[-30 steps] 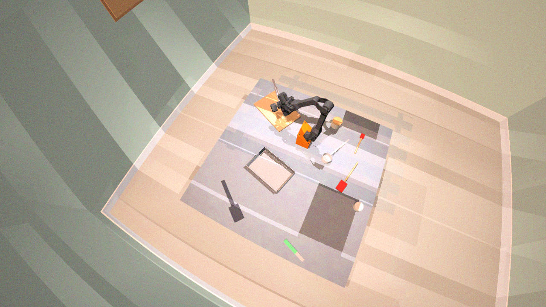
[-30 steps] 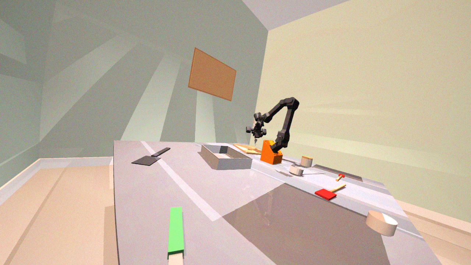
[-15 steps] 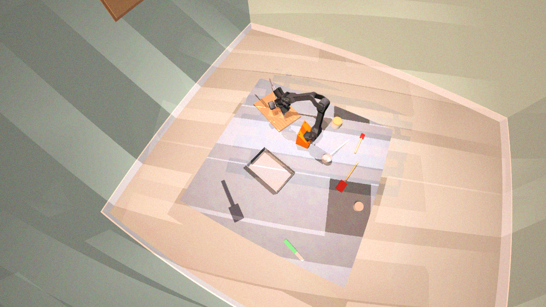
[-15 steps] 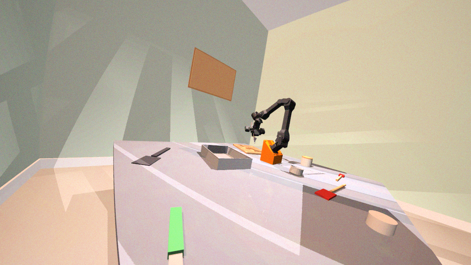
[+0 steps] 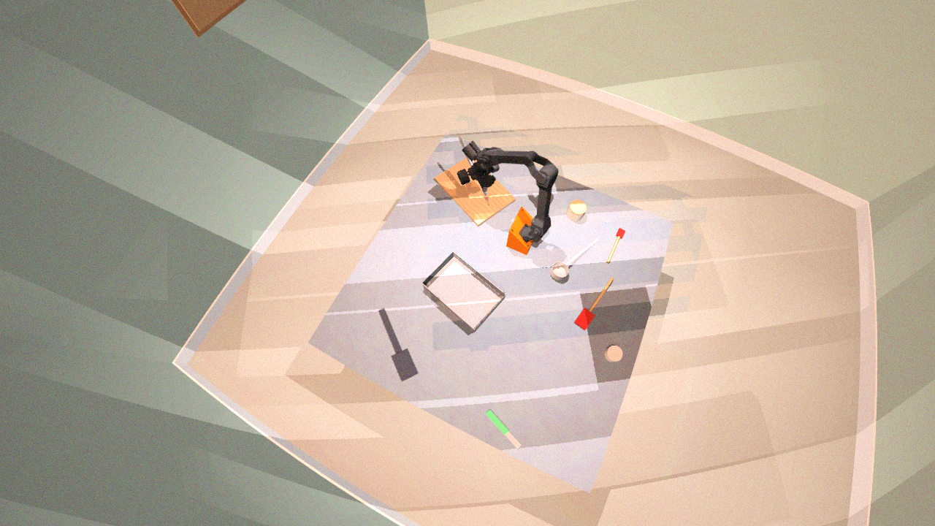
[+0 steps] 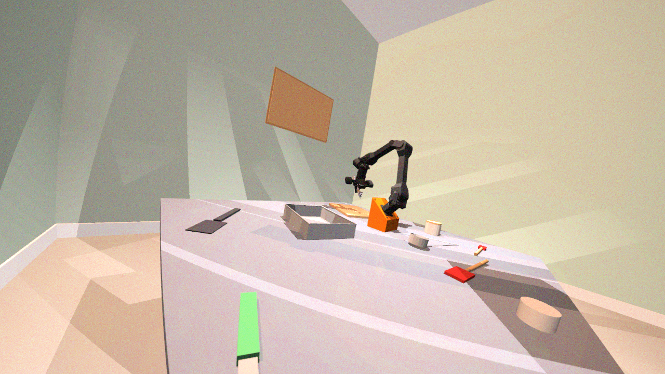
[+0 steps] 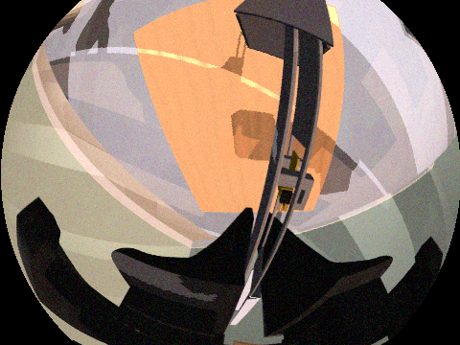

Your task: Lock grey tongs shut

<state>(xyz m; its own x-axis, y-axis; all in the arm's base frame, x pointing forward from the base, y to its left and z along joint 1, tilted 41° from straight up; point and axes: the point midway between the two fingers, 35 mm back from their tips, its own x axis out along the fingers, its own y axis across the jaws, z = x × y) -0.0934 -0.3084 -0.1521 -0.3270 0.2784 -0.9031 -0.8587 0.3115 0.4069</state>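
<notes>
My gripper tip is 1 cm past the wooden board, 1 cm to the left of it and 13 cm above it. The rest, counted from my gripper tip: dark spatula 82 cm ahead, 16 cm to the left, 13 cm below; then red scraper 21 cm ahead, 76 cm to the left, 13 cm below; then roasting tin 47 cm ahead, 25 cm to the left, 11 cm below.
</notes>
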